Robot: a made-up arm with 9 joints.
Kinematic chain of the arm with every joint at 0, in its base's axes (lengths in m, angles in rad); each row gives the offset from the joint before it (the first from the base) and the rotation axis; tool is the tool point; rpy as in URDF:
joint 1: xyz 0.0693 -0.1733 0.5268 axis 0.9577 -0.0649 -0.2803
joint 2: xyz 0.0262 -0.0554 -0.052 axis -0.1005 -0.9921 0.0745
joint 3: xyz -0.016 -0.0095 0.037 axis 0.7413 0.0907 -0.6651
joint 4: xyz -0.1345 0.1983 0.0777 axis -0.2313 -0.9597 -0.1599
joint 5: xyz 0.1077 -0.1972 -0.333 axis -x
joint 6: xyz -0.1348 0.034 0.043 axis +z
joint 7: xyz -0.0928 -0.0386 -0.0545 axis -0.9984 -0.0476 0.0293
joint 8: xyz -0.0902 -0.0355 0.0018 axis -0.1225 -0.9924 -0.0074
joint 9: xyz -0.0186 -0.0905 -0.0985 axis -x
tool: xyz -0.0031 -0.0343 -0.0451 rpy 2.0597 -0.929 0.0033
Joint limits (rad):
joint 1: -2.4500..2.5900
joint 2: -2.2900..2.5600
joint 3: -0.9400..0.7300
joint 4: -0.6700..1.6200
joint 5: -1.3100..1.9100
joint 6: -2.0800..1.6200
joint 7: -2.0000..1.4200
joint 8: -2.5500..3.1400
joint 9: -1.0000..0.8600
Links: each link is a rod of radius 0.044 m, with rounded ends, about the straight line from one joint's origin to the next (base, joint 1, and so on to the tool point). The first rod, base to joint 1, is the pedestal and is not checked.
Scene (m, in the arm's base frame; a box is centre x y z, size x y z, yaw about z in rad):
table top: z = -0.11
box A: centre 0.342 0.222 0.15 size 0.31 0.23 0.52 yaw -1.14
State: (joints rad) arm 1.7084 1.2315 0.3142 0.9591 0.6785 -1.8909 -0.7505 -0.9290 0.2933
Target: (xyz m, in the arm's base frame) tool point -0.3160 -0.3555 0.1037
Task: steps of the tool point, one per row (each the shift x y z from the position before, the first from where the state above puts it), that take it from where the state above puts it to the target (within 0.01 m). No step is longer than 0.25 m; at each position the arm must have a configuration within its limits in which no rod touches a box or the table.
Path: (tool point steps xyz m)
1: 0.0643 0.0760 -0.0323
2: 0.0221 0.0831 -0.0570
3: -0.0260 0.0687 -0.0720
4: -0.0700 0.0364 -0.0706
5: -0.1008 -0.0045 -0.0497
6: -0.0526 0.0799 -0.0424
7: -0.1133 0.0317 -0.0498
8: -0.1509 -0.0317 -0.0277
9: -0.1585 -0.0895 0.0227
10: -0.1355 -0.1230 0.0911

